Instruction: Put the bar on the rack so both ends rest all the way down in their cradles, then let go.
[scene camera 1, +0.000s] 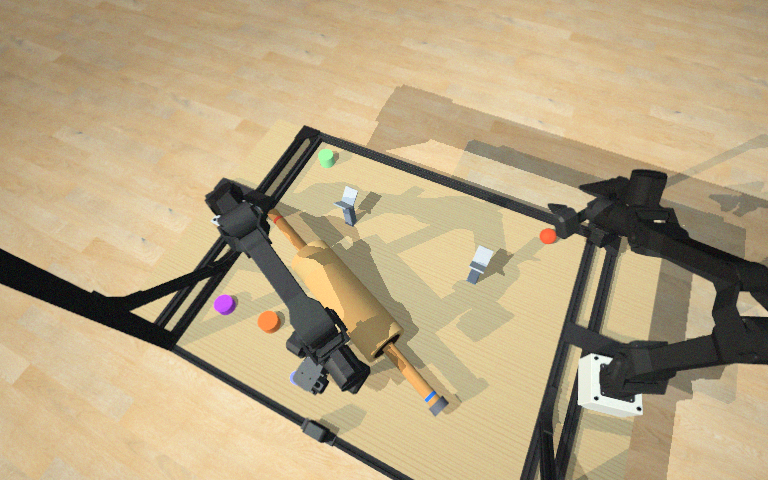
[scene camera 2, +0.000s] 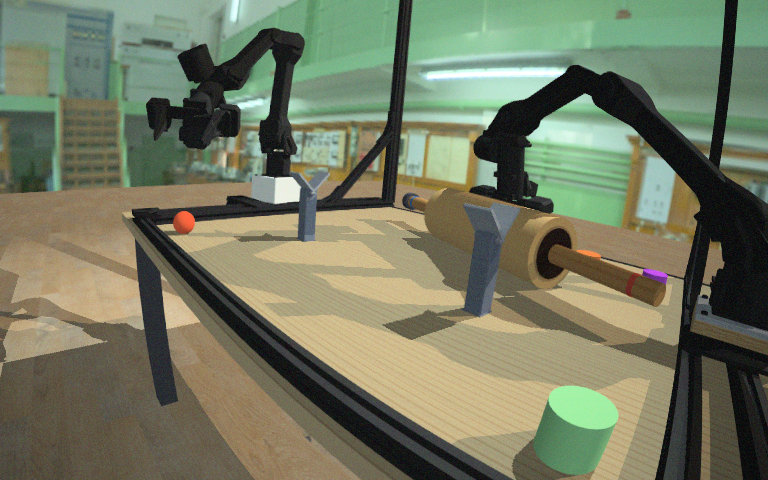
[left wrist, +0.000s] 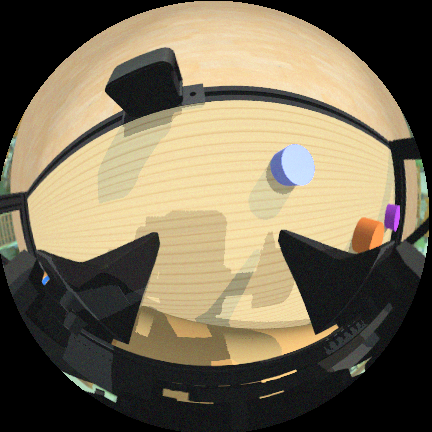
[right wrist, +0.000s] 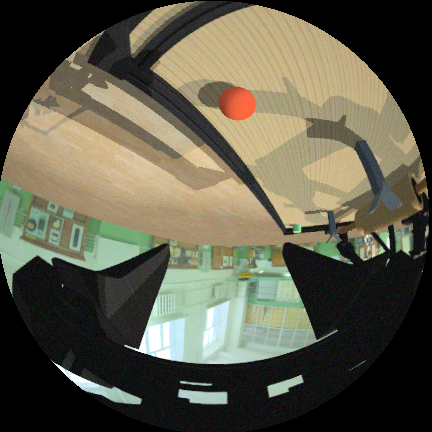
A bar shows in scene camera 1, in scene camera 2, in the left wrist view (155, 334) and in the right wrist view (380, 217). The same spot on the bar: (scene camera 1: 373, 330) is (scene camera 2: 460, 190).
